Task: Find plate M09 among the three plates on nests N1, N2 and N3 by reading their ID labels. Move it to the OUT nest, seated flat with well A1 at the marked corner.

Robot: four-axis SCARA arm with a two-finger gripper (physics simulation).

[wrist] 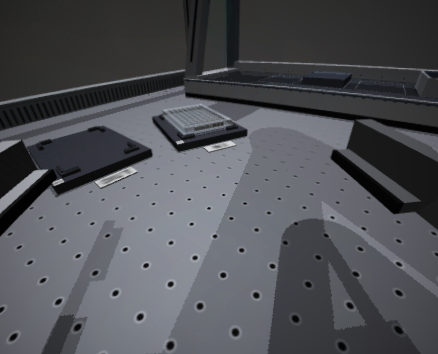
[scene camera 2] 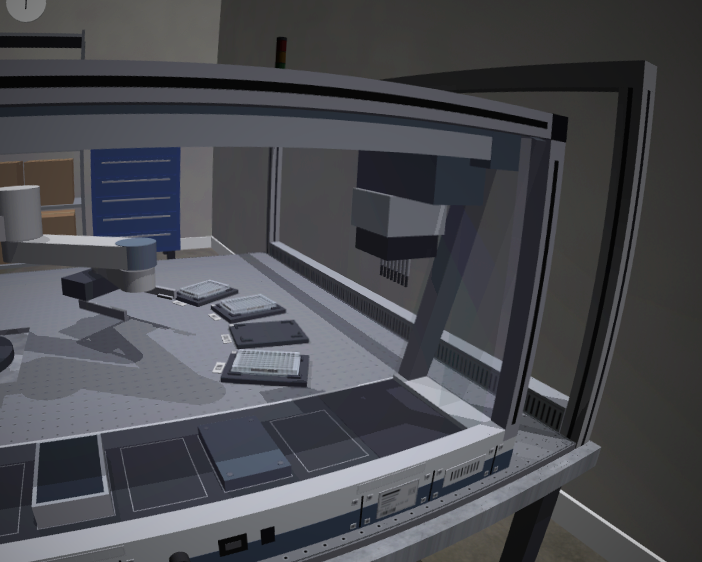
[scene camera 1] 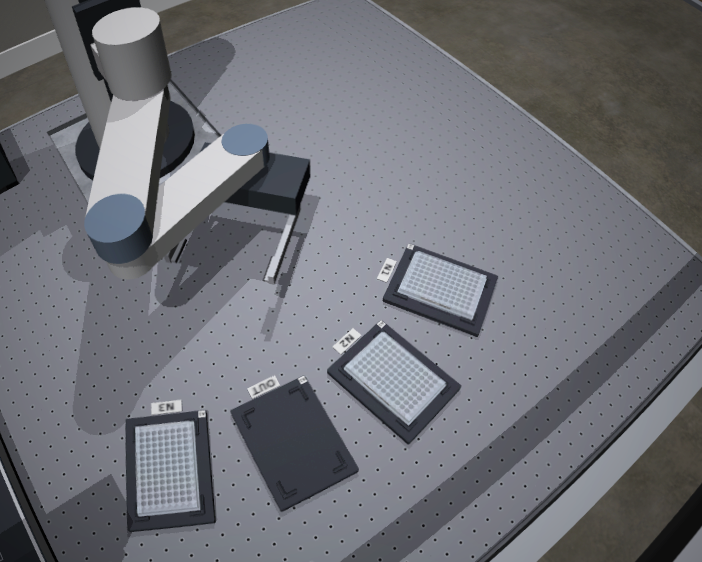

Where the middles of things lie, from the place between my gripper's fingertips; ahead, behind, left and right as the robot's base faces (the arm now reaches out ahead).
Scene:
Now: the black N3 nest [scene camera 1: 206,515] 210 mm to the right of my hand, 190 mm ahead of it and 80 mm below it. Also, from my hand: N2 nest [scene camera 1: 407,433] (260 mm ahead, 130 mm to the left, 80 mm below); dark OUT nest [scene camera 1: 299,453] (250 mm ahead, 80 mm below, 50 mm to the right); N1 nest [scene camera 1: 391,296] (300 mm to the left, 190 mm ahead, 80 mm below).

